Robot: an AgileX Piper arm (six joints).
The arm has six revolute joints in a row. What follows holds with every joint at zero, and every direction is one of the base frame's. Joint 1 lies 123.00 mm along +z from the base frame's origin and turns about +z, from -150.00 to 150.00 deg. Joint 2 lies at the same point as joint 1 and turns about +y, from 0.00 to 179.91 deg. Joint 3 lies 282.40 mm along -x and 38.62 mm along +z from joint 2 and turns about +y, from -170.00 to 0.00 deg. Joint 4 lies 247.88 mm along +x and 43.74 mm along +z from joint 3 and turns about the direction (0.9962, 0, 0.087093), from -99.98 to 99.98 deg. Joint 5 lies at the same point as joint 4 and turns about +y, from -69.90 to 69.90 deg. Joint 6 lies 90.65 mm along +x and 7.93 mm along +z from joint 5 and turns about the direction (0.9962, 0, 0.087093), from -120.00 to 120.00 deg. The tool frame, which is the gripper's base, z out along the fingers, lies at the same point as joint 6; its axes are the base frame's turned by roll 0.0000, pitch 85.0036 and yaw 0.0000 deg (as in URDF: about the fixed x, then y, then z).
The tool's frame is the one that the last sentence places.
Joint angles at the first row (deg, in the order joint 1, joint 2, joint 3, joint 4, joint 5, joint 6):
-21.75, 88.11, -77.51, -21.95, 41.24, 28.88
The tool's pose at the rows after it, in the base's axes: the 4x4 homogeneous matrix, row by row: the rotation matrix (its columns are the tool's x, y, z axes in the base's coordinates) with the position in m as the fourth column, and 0 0 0 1 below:
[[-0.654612 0.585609 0.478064 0.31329], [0.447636 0.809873 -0.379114 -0.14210], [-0.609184 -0.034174 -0.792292 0.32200], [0 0 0 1]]
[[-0.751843 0.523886 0.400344 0.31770], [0.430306 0.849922 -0.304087 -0.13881], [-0.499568 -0.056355 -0.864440 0.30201], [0 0 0 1]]
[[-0.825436 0.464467 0.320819 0.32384], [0.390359 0.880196 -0.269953 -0.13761], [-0.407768 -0.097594 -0.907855 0.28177], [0 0 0 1]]
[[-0.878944 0.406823 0.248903 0.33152], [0.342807 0.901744 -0.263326 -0.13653], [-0.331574 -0.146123 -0.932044 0.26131], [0 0 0 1]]
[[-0.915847 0.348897 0.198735 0.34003], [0.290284 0.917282 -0.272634 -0.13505], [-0.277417 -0.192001 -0.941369 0.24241], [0 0 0 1]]
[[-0.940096 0.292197 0.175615 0.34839], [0.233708 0.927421 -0.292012 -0.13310], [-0.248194 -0.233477 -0.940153 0.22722], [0 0 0 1]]
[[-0.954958 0.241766 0.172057 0.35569], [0.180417 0.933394 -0.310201 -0.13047], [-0.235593 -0.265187 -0.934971 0.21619], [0 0 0 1]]
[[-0.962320 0.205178 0.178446 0.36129], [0.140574 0.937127 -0.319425 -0.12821], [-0.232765 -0.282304 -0.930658 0.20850], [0 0 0 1]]
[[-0.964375 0.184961 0.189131 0.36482], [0.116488 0.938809 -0.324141 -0.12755], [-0.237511 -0.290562 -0.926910 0.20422], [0 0 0 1]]
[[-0.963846 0.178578 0.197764 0.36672], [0.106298 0.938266 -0.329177 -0.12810], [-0.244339 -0.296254 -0.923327 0.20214], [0 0 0 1]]
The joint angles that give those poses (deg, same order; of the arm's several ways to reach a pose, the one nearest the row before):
-21.74, 90.08, -77.51, -13.88, 46.86, 19.73
-21.56, 92.67, -77.51, -10.05, 51.02, 13.55
-20.99, 95.69, -77.51, -9.80, 53.64, 9.83
-20.02, 98.94, -77.51, -11.43, 54.94, 7.85
-18.90, 102.03, -77.51, -13.68, 54.90, 6.68
-17.77, 104.57, -77.51, -16.15, 53.79, 5.93
-16.74, 106.44, -77.51, -18.23, 52.29, 5.34
-16.03, 107.74, -77.50, -19.42, 50.82, 4.78
-15.75, 108.47, -77.51, -20.03, 49.56, 4.38
-15.72, 108.86, -77.51, -20.52, 48.67, 4.41

